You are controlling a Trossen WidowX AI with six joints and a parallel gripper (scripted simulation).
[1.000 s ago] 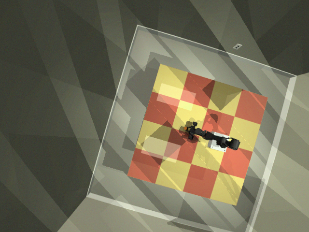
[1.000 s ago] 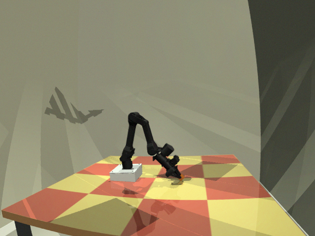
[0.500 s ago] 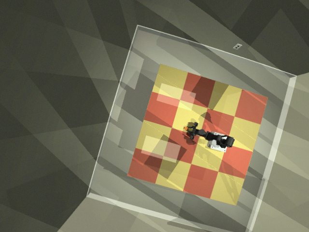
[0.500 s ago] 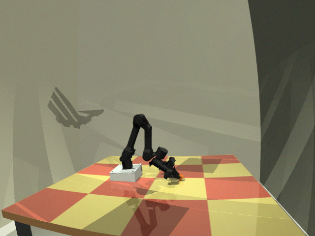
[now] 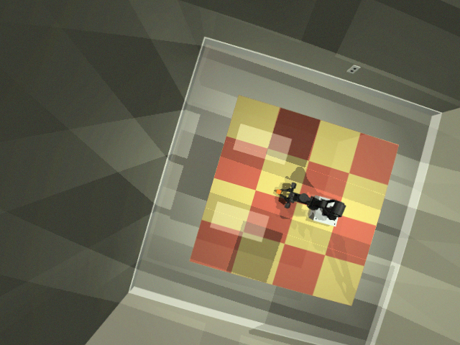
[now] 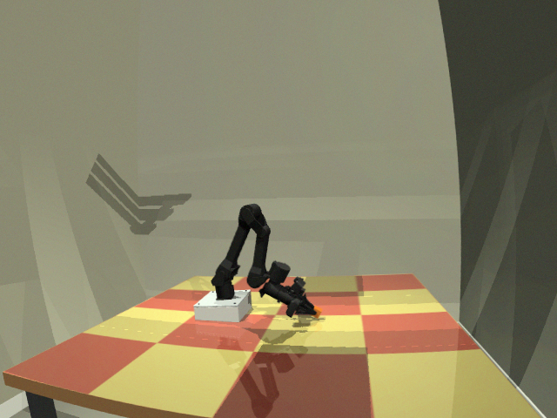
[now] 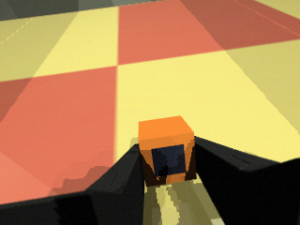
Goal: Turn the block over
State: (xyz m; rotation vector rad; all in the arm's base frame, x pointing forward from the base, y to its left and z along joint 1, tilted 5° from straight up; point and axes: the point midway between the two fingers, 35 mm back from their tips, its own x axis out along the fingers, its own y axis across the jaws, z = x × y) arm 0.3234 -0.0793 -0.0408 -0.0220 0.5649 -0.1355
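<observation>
Right now my gripper tip is 1 cm past the block.
</observation>
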